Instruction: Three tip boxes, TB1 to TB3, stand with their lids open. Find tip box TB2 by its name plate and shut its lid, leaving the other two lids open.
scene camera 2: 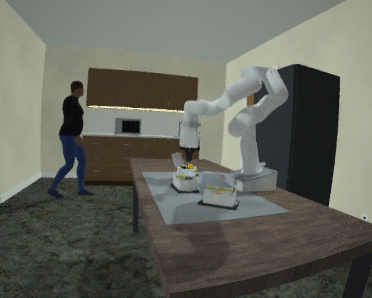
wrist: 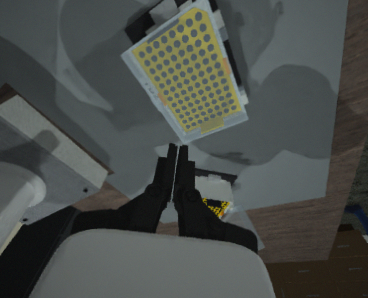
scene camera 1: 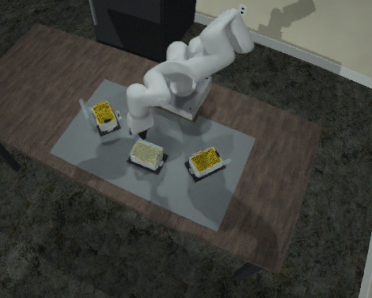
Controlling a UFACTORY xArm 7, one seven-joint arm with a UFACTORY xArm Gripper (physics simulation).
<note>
I see a clear lid (wrist: 183,66) and a grey mat (scene camera 1: 205,202).
The grey mat is seen too in the wrist view (wrist: 69,67).
</note>
